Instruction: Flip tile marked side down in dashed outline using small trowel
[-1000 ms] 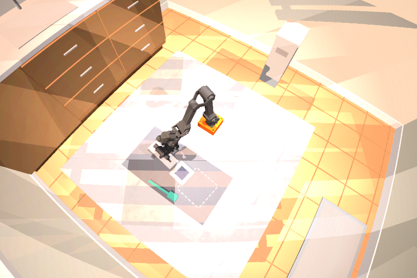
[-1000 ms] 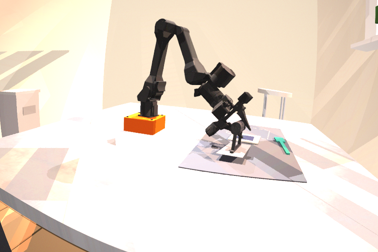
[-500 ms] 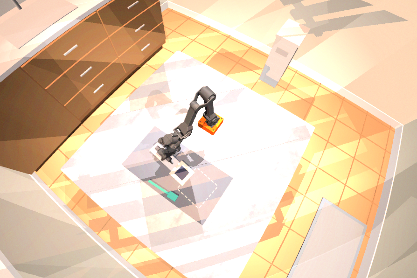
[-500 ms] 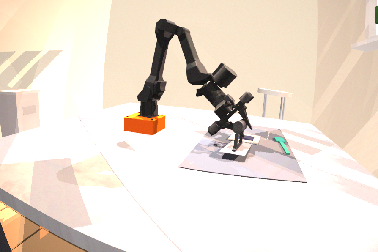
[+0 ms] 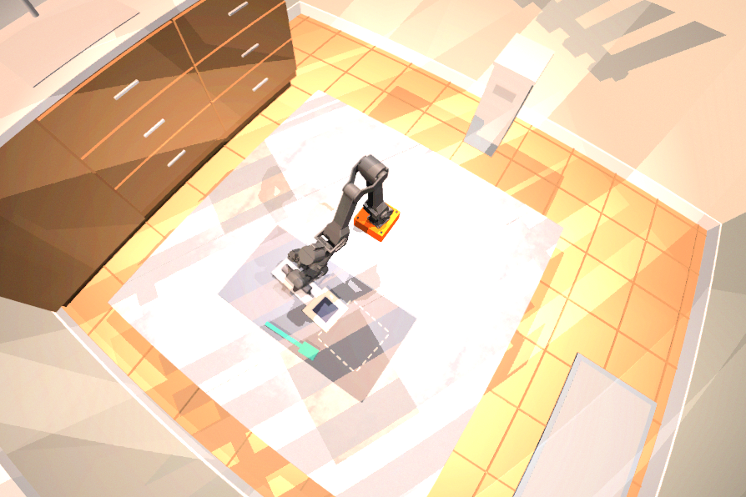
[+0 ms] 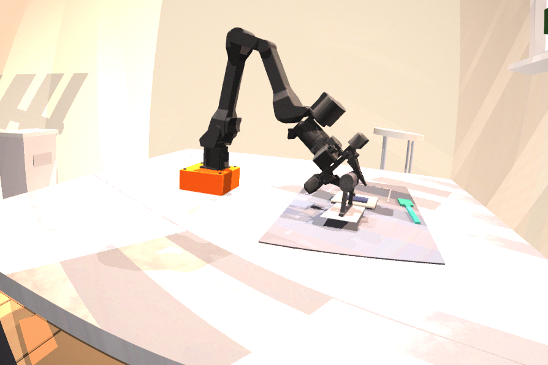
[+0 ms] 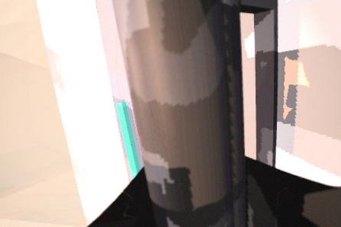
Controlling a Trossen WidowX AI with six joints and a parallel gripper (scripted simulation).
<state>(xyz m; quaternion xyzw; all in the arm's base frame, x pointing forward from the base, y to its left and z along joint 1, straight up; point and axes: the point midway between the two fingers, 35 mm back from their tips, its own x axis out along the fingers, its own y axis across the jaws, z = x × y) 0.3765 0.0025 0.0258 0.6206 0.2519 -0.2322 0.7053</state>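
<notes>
The grey mat lies 8 cm to the left of my gripper tip, 8 cm below it and 1 cm behind it. From my gripper tip the other things lie so: teal trowel (12 cm to the left, 12 cm ahead, 5 cm below); white tile (11 cm to the left, 5 cm below, 3 cm behind); grey trowel (3 cm behind, 1 cm below).
</notes>
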